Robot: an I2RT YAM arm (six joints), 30 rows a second.
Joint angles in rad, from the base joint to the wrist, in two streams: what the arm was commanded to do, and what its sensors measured. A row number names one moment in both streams.
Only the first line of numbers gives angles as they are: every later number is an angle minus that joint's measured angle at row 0.
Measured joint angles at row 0: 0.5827 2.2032 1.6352 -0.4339 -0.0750 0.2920
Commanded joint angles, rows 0 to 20: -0.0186 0.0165 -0.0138 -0.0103 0.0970 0.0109; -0.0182 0.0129 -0.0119 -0.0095 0.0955 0.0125; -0.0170 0.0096 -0.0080 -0.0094 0.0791 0.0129; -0.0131 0.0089 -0.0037 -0.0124 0.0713 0.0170; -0.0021 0.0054 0.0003 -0.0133 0.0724 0.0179; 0.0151 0.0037 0.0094 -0.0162 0.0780 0.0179; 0.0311 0.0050 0.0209 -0.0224 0.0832 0.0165; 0.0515 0.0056 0.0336 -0.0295 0.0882 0.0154; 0.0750 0.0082 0.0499 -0.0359 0.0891 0.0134; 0.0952 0.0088 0.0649 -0.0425 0.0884 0.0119; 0.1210 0.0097 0.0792 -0.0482 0.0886 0.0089; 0.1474 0.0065 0.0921 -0.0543 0.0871 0.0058; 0.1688 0.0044 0.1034 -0.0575 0.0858 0.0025; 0.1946 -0.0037 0.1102 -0.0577 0.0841 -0.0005; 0.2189 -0.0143 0.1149 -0.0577 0.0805 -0.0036; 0.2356 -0.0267 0.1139 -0.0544 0.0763 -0.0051; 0.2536 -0.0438 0.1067 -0.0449 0.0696 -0.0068; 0.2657 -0.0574 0.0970 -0.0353 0.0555 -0.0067; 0.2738 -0.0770 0.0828 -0.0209 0.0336 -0.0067; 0.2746 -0.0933 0.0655 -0.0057 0.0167 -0.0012; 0.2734 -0.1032 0.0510 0.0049 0.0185 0.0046
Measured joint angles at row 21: 0.2678 -0.0328 0.0816 -0.0222 0.0836 0.0019
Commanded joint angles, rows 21 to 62: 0.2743 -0.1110 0.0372 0.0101 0.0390 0.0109; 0.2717 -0.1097 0.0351 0.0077 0.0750 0.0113; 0.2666 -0.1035 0.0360 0.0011 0.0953 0.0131; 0.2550 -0.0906 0.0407 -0.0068 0.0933 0.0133; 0.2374 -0.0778 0.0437 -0.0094 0.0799 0.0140; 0.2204 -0.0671 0.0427 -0.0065 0.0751 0.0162; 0.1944 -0.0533 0.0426 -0.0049 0.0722 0.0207; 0.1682 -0.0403 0.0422 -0.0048 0.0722 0.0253; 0.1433 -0.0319 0.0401 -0.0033 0.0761 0.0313; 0.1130 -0.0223 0.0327 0.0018 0.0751 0.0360; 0.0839 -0.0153 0.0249 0.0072 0.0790 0.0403; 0.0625 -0.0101 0.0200 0.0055 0.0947 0.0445; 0.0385 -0.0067 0.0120 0.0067 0.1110 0.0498; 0.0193 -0.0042 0.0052 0.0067 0.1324 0.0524; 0.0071 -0.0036 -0.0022 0.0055 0.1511 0.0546; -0.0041 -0.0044 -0.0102 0.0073 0.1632 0.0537; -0.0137 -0.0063 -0.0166 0.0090 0.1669 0.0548; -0.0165 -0.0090 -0.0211 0.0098 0.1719 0.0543; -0.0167 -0.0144 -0.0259 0.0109 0.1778 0.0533; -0.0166 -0.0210 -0.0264 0.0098 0.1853 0.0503; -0.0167 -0.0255 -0.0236 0.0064 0.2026 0.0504; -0.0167 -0.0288 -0.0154 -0.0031 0.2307 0.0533; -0.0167 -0.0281 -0.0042 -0.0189 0.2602 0.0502; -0.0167 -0.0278 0.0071 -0.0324 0.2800 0.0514; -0.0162 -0.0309 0.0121 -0.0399 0.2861 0.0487; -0.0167 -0.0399 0.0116 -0.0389 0.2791 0.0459; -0.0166 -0.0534 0.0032 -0.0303 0.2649 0.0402; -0.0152 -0.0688 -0.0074 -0.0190 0.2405 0.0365; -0.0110 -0.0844 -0.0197 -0.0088 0.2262 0.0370; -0.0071 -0.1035 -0.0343 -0.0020 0.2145 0.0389; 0.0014 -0.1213 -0.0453 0.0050 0.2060 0.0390; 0.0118 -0.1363 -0.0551 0.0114 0.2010 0.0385; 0.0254 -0.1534 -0.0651 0.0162 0.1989 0.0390; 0.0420 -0.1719 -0.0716 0.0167 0.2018 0.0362; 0.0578 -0.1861 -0.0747 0.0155 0.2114 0.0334; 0.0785 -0.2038 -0.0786 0.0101 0.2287 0.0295; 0.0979 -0.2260 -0.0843 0.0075 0.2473 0.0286; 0.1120 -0.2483 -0.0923 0.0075 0.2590 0.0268; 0.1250 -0.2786 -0.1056 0.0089 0.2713 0.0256; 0.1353 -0.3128 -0.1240 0.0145 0.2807 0.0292; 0.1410 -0.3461 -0.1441 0.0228 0.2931 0.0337; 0.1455 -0.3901 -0.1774 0.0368 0.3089 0.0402
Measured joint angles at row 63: 0.1396 -0.2941 -0.1312 0.0061 0.2491 0.0366
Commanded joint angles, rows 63 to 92: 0.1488 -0.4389 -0.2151 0.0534 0.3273 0.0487; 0.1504 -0.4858 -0.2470 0.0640 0.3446 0.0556; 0.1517 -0.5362 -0.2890 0.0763 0.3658 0.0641; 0.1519 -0.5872 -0.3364 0.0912 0.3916 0.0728; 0.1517 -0.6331 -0.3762 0.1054 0.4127 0.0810; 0.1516 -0.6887 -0.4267 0.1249 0.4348 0.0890; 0.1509 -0.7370 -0.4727 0.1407 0.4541 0.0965; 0.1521 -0.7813 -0.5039 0.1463 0.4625 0.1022; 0.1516 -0.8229 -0.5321 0.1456 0.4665 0.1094; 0.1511 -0.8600 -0.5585 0.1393 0.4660 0.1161; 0.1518 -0.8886 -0.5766 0.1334 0.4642 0.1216; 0.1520 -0.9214 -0.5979 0.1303 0.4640 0.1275; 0.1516 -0.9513 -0.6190 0.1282 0.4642 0.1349; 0.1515 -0.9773 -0.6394 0.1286 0.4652 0.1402; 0.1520 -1.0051 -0.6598 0.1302 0.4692 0.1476; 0.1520 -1.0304 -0.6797 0.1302 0.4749 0.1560; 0.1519 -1.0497 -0.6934 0.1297 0.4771 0.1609; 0.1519 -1.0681 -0.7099 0.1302 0.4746 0.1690; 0.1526 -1.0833 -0.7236 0.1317 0.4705 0.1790; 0.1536 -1.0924 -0.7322 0.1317 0.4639 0.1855; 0.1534 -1.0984 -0.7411 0.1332 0.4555 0.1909; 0.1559 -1.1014 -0.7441 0.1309 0.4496 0.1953; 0.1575 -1.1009 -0.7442 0.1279 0.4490 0.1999; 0.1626 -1.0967 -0.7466 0.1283 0.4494 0.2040; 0.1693 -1.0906 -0.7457 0.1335 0.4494 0.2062; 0.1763 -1.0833 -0.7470 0.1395 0.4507 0.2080; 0.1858 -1.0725 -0.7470 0.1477 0.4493 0.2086; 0.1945 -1.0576 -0.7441 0.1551 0.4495 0.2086; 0.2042 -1.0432 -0.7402 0.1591 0.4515 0.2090; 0.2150 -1.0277 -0.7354 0.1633 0.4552 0.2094
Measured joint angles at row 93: 0.1892 -1.0601 -0.7389 0.1255 0.4502 0.1953
